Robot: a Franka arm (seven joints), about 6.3 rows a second.
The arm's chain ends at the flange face. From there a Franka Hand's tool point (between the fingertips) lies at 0.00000 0.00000 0.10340 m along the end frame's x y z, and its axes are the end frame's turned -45 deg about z.
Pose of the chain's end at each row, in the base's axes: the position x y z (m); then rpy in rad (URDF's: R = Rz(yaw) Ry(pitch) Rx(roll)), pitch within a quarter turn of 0, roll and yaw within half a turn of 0:
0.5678, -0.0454, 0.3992, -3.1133, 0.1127, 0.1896
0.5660, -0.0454, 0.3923, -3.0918, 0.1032, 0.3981
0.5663, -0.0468, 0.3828, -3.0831, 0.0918, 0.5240
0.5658, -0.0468, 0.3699, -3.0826, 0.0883, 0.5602
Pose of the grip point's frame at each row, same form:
0.5558, -0.0447, 0.2965, -3.0419, 0.0597, 0.9764
0.5542, -0.0448, 0.2896, -3.0335, 0.0378, 1.1830
0.5551, -0.0463, 0.2800, -3.0354, 0.0237, 1.3080
0.5548, -0.0465, 0.2671, -3.0375, 0.0208, 1.3441

